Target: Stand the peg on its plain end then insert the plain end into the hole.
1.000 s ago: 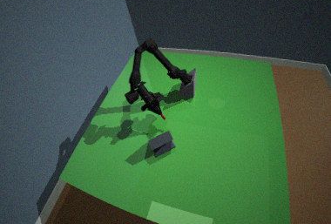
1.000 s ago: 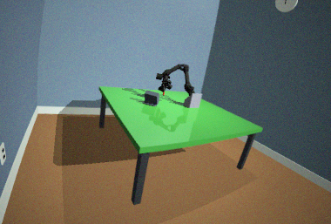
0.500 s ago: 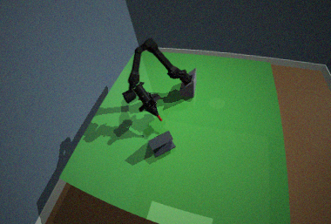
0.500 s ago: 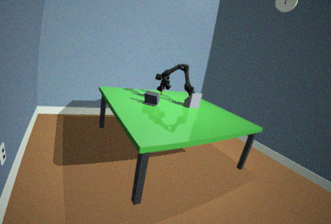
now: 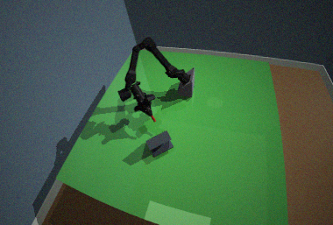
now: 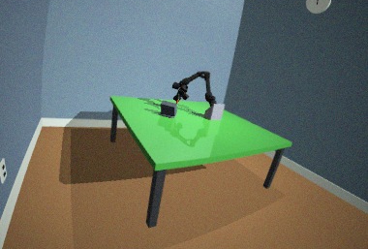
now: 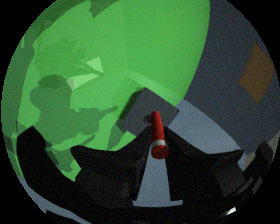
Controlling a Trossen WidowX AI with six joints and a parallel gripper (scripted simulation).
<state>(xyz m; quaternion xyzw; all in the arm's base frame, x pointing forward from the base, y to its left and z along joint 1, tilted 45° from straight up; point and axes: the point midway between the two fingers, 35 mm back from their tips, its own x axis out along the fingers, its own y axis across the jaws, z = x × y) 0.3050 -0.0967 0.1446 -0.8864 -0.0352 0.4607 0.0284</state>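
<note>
Right now the sloped grey panel is 11 cm ahead of my gripper tip, 7 cm to the left of it and 6 cm below it. Round my gripper tip: red peg (1 cm behind, 1 cm to the right, 1 cm above).
</note>
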